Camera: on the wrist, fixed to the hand. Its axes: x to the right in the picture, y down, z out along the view.
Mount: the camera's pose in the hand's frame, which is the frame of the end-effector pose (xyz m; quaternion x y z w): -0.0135 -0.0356 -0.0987 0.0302 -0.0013 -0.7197 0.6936
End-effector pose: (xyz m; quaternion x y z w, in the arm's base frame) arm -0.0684 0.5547 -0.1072 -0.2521 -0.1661 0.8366 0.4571
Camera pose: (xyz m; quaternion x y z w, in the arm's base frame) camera 0.0186 0.5667 -0.1662 -0.0404 -0.2720 0.2566 0.9266
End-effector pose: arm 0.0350 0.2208 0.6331 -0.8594 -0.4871 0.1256 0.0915
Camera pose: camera 0.0295 0.2239 0.7387 -0.2426 -0.9527 0.0371 0.1792
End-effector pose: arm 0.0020 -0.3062 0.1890 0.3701 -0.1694 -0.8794 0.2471
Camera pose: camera 0.0717 -0.2808 0.1135 -0.3849 -0.1220 0.7831 0.4729
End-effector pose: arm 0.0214 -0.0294 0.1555 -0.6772 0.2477 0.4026 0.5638
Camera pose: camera 0.0683 -0.1175 0.1907 -0.6305 -0.3042 -0.1331 0.7016
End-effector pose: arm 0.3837 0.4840 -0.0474 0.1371 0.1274 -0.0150 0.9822
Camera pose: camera 0.3441 0.4766 -0.1452 0.0330 0.1853 -0.7213 0.6665
